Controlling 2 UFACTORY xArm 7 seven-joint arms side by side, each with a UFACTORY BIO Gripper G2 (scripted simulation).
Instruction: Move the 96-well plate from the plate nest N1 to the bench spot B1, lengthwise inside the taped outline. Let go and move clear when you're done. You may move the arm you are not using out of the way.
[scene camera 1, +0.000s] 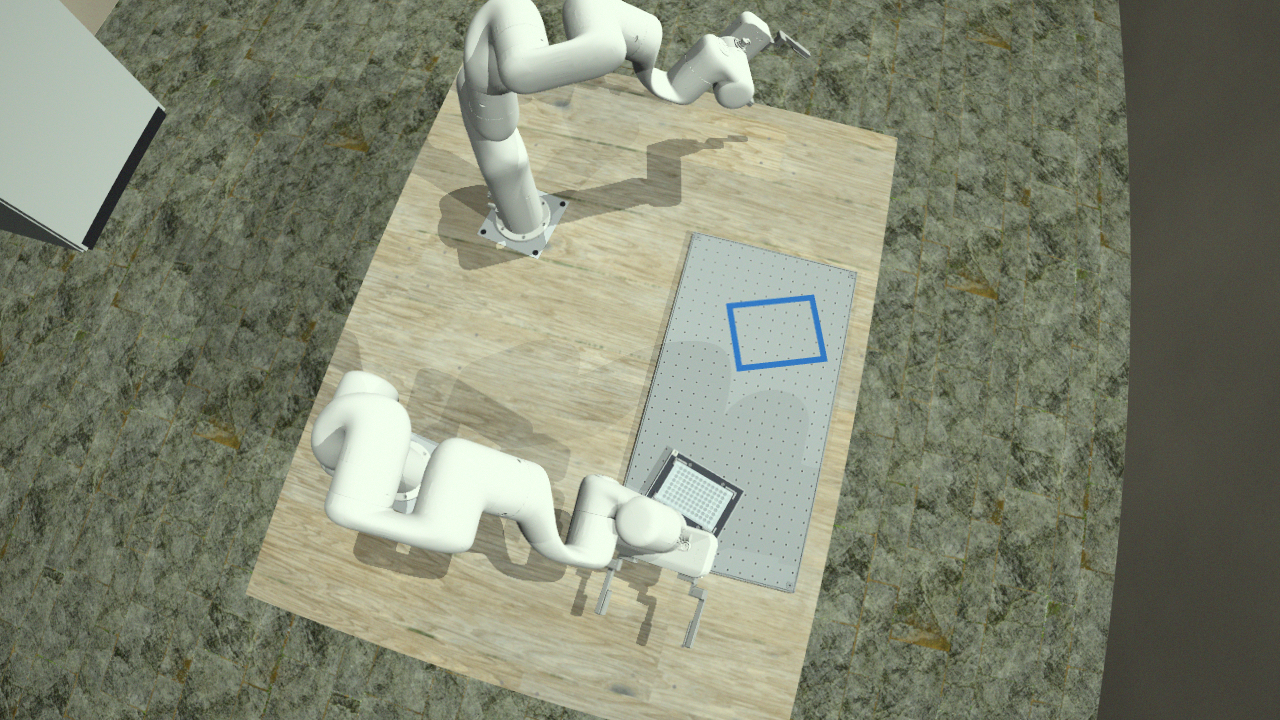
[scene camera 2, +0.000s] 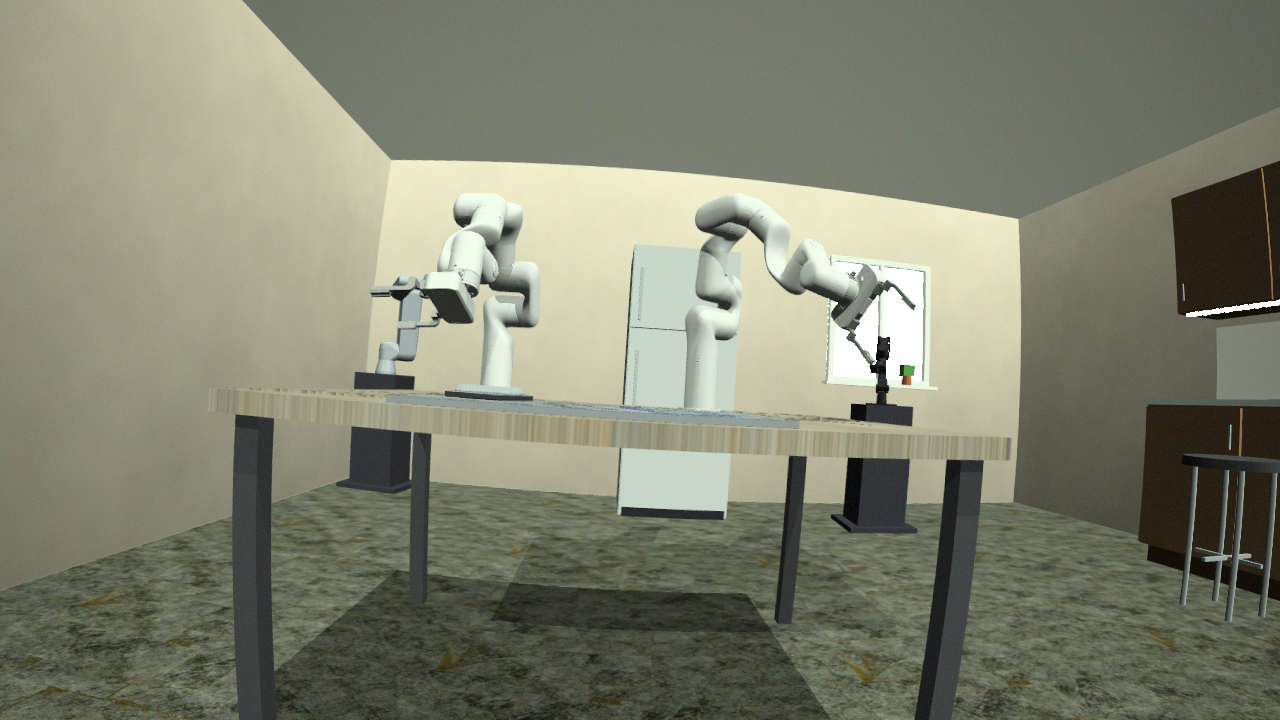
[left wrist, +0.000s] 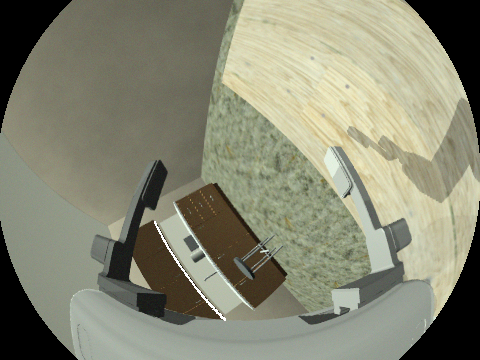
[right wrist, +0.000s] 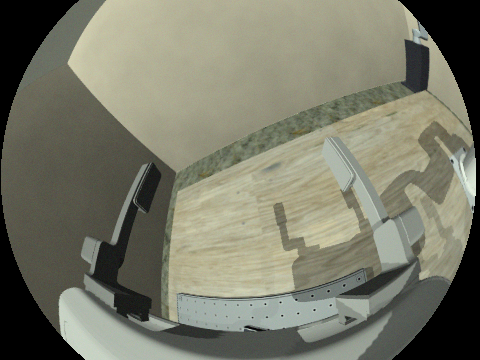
Scene:
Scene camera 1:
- left gripper: 778, 79
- right gripper: 642, 630
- clear 96-well plate: 671, 493
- dark plate nest: 725, 515
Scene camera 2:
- left gripper: 892, 335
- right gripper: 385, 309

